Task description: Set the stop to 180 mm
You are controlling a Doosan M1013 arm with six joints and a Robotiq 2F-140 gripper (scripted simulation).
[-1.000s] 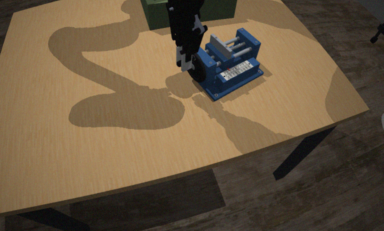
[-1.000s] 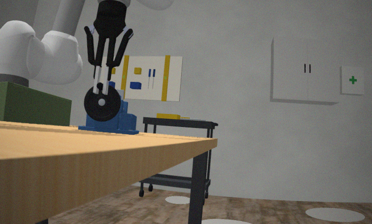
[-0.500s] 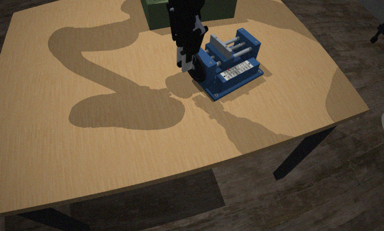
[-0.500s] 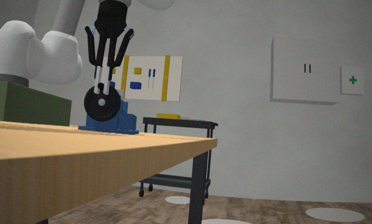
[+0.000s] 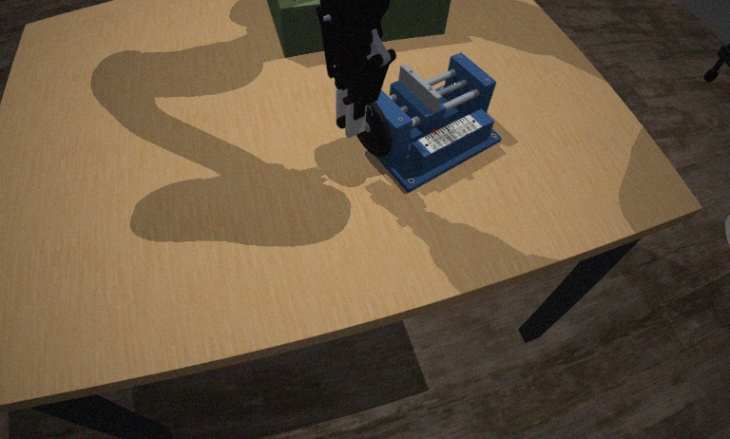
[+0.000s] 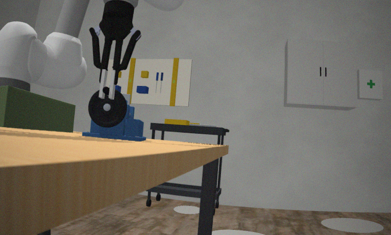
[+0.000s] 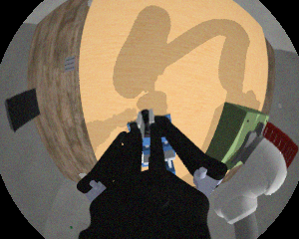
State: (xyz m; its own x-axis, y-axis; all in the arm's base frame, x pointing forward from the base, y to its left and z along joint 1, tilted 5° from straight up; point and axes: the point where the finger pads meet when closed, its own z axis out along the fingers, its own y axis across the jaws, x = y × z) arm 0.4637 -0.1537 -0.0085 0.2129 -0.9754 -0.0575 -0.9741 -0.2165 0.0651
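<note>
The handwheel is 20 mm to the left of my hand and 20 mm below it. The rest, counted from my hand: stop plate (120 mm to the left, 40 mm below, 20 mm behind).
</note>
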